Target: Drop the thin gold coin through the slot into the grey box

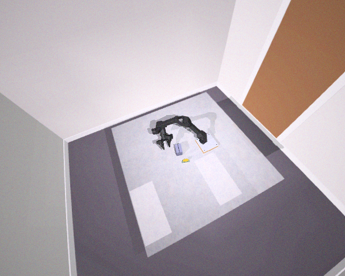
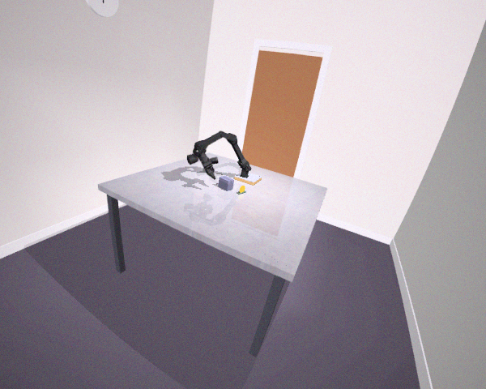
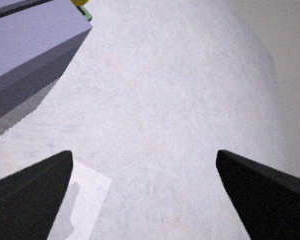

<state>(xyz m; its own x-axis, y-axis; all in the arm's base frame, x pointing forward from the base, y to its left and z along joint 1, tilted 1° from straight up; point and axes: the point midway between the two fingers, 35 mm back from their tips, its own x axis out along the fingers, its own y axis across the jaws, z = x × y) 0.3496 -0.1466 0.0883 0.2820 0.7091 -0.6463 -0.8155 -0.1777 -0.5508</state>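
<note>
Now: gripper tip 18 cm to the right of the gold coin, 9 cm past it and 7 cm above it.
</note>
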